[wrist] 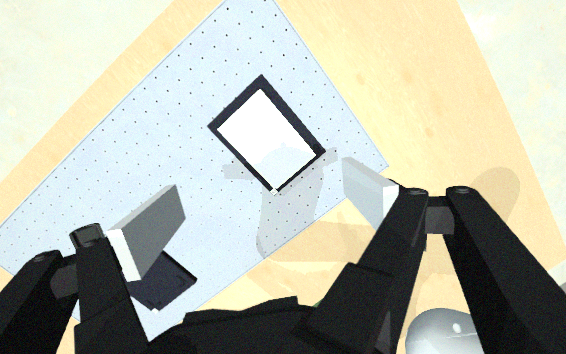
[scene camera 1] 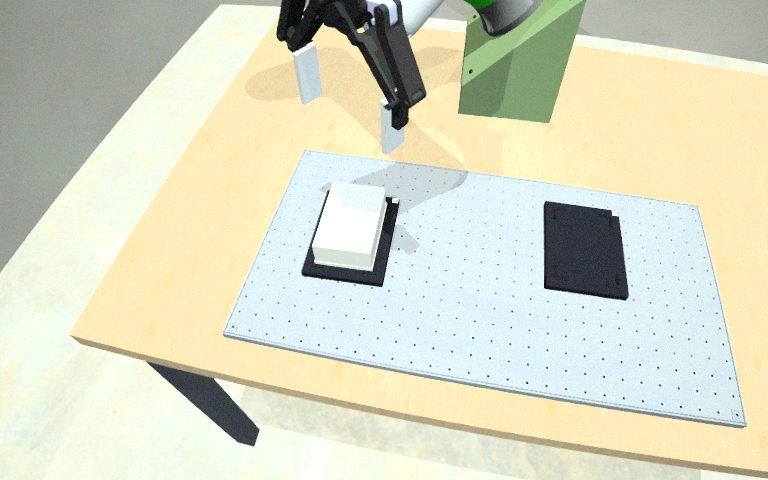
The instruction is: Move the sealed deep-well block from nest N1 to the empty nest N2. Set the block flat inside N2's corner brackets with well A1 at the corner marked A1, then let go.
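Places are measured from the arm's base along level axes (x left, y back, z up), in centimetres.
Pixels of known places: gripper, fingertip midpoint: [wrist: 261, 188] [scene camera 1: 350, 121]; arm's base, link origin: [scene camera 1: 517, 6].
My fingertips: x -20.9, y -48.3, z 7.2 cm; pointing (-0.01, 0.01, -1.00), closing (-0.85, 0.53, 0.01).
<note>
Ahead of a thing's pixels: the offset from my fingertips to its top centre. Level surfaces: height alone.
The white deep-well block @(dx -1.2, dy -0.5, dz -17.0 cm) [scene camera 1: 351, 226] [wrist: 267, 135] sits on the black nest N1 @(dx -1.2, dy -0.5, dz -20.9 cm) [scene camera 1: 387, 237] [wrist: 287, 113], at the left in the scene view. N1 has a small white corner mark @(dx +4.1, dy +7.1, dz -21.2 cm) [scene camera 1: 394, 200] [wrist: 274, 191]. The block's well A1 cannot be made out. The black nest N2 @(dx +34.0, dy +3.2, dz -20.9 cm) [scene camera 1: 585, 251] [wrist: 162, 282] is empty, with low corner brackets and a white mark @(dx +39.5, dy +10.6, dz -21.2 cm) [scene camera 1: 615, 213] [wrist: 155, 311] at one corner. In the wrist view a finger hides part of N2. My gripper [scene camera 1: 346, 129] [wrist: 261, 188] is wide open and empty, above and behind the block, touching neither nest.
Both nests stand on a pale blue perforated plate @(dz -22.4 cm) [scene camera 1: 453, 316] [wrist: 150, 150], which lies on the wooden table @(dz -23.7 cm) [scene camera 1: 169, 254] [wrist: 415, 90]. A green base bracket [scene camera 1: 509, 90] stands behind the plate. The arm casts shadows over the plate's back and the table.
</note>
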